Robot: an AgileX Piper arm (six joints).
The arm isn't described. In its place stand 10 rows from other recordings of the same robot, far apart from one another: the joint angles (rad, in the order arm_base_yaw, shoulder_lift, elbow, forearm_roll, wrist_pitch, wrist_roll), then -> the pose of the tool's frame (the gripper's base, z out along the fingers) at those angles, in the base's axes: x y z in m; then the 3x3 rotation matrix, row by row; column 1 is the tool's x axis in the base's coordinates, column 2 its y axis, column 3 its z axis.
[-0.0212, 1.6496, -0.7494, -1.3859, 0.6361, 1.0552] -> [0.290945 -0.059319 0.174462], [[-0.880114 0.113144 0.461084], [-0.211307 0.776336 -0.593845], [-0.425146 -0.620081 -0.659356]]
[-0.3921, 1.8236, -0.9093, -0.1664, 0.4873, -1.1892] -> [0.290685 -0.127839 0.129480], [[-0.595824 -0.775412 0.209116], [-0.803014 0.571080 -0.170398], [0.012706 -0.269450 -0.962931]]
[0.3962, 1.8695, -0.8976, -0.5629, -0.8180, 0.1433] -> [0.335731 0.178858 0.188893], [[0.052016 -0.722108 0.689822], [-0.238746 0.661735 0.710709], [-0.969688 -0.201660 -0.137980]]
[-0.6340, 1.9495, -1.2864, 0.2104, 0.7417, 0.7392] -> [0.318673 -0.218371 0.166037], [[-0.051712 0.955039 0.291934], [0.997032 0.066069 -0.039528], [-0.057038 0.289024 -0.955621]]
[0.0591, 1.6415, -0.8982, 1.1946, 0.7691, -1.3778] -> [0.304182 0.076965 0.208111], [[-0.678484 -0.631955 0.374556], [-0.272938 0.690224 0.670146], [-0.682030 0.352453 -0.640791]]
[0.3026, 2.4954, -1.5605, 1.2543, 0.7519, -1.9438] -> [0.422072 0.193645 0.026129], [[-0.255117 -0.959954 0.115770], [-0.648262 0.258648 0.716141], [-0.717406 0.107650 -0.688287]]
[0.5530, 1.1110, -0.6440, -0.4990, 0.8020, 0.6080] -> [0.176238 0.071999 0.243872], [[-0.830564 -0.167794 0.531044], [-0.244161 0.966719 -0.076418], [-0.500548 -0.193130 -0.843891]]
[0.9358, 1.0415, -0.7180, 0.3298, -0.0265, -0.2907] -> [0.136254 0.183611 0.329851], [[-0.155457 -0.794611 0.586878], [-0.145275 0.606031 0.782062], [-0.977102 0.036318 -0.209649]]
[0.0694, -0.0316, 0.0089, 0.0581, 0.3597, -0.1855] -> [0.051262 0.005428 0.179587], [[-0.232315 -0.120496 0.965148], [-0.147172 0.985226 0.087578], [-0.961442 -0.121697 -0.246616]]
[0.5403, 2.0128, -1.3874, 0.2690, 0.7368, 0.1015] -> [0.343177 0.224800 0.166929], [[-0.943579 -0.284928 0.168746], [-0.223739 0.924217 0.309457], [-0.244131 0.254242 -0.935821]]
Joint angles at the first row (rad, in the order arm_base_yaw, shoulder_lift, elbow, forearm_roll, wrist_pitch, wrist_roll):
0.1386, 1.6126, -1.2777, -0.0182, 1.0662, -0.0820
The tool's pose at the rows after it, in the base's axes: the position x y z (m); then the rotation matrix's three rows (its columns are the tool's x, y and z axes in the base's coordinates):
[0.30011 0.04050 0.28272], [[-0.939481 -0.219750 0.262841], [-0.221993 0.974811 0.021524], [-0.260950 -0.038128 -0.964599]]
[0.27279 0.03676 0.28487], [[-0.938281 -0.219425 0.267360], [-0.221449 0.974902 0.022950], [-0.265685 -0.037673 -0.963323]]
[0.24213 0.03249 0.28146], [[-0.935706 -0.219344 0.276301], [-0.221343 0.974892 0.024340], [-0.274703 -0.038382 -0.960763]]
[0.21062 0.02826 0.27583], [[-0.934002 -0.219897 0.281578], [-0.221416 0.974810 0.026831], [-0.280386 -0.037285 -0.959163]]
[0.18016 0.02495 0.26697], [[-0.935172 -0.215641 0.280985], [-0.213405 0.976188 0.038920], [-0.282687 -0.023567 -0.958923]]
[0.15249 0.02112 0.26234], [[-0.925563 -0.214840 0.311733], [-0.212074 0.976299 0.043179], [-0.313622 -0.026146 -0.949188]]
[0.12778 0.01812 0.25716], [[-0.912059 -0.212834 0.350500], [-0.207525 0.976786 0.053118], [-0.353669 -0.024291 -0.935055]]
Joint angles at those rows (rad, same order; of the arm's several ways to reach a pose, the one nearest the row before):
0.1387, 1.5394, -1.2214, -0.0171, 1.0735, -0.0820
0.1387, 1.4408, -1.1246, -0.0162, 1.0706, -0.0820
0.1386, 1.3301, -1.0056, -0.0162, 1.0528, -0.0820
0.1387, 1.2155, -0.8890, -0.0143, 1.0450, -0.0832
0.1376, 1.1036, -0.7762, 0.0000, 1.0430, -0.0832
0.1376, 0.9827, -0.6859, 0.0000, 1.0410, -0.0832
0.1377, 0.8638, -0.6074, 0.0052, 1.0393, -0.0831

